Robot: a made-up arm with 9 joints. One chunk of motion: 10 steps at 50 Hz.
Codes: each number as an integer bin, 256 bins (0 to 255) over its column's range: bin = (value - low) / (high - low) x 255, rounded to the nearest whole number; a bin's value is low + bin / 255 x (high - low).
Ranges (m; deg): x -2.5..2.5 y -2.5..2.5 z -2.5..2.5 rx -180..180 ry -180..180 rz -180..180
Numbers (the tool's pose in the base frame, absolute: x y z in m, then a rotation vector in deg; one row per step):
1: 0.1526 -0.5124 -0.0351 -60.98 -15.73 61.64
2: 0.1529 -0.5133 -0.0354 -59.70 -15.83 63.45
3: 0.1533 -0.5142 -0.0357 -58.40 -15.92 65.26
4: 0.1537 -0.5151 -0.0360 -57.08 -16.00 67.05
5: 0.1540 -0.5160 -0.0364 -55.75 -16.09 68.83
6: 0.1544 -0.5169 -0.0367 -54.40 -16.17 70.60
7: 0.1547 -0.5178 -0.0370 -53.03 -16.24 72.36
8: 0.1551 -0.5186 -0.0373 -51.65 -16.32 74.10
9: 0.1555 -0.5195 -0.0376 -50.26 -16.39 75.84
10: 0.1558 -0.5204 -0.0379 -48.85 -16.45 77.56
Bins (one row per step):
1: 135 101 126 84 116 171
2: 135 101 126 85 116 172
3: 135 101 126 86 116 174
4: 135 101 126 87 116 175
5: 135 101 126 88 116 176
6: 135 101 126 89 116 178
7: 135 101 126 90 116 179
8: 135 101 126 91 116 180
9: 135 101 126 92 116 181
10: 135 101 126 93 116 182

